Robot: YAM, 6 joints.
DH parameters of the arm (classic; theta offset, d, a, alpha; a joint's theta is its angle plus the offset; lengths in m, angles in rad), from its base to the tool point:
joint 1: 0 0.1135 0.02 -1.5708
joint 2: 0 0 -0.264 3.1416
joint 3: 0.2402 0 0.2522 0
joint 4: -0.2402 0 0.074 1.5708
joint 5: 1.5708 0 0 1.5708
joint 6: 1.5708 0.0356 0 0
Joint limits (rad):
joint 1: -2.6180..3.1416
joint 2: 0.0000..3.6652
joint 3: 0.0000..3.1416
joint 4: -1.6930..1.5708
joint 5: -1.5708..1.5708
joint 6: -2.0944..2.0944
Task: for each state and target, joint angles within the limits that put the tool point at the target. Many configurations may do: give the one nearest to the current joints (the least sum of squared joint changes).
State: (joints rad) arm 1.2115 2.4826 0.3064 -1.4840 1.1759 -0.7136
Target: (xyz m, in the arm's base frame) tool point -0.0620 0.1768 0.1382
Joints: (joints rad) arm 2.0847 1.9170 0.7836 -1.6930 1.1797 -0.7136
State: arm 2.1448 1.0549 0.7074 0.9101 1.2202 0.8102
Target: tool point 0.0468 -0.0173 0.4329
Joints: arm 2.0319 0.2833 0.7399 1.0692 1.2910 0.8102
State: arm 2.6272 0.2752 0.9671 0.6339 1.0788 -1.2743
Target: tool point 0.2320 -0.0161 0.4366
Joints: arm 2.9262 0.0000 1.1248 0.9046 1.2565 -1.2743
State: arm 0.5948 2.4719 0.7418 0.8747 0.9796 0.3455
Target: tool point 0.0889 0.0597 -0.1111
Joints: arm 0.8525 2.8765 0.4017 0.7379 0.8890 0.3455
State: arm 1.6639 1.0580 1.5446 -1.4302 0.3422 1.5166
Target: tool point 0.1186 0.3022 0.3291
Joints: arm 1.2371 1.6479 1.6184 -1.1844 0.3757 1.5166
